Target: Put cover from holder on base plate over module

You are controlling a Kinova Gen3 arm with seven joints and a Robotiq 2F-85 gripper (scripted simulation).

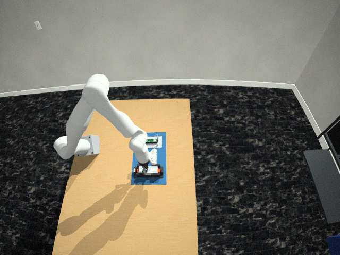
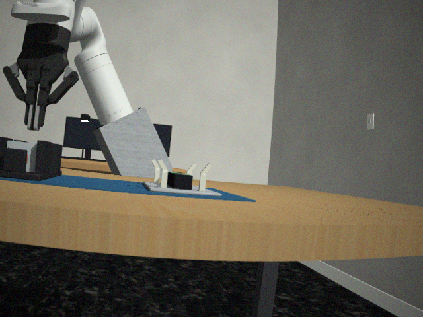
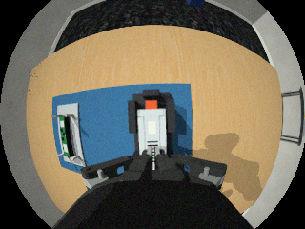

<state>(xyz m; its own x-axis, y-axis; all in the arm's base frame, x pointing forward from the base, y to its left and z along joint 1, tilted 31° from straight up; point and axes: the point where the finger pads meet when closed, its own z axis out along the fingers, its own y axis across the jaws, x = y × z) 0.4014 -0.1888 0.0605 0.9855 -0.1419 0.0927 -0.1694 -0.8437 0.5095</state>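
Now: hand 6 cm above the cover.
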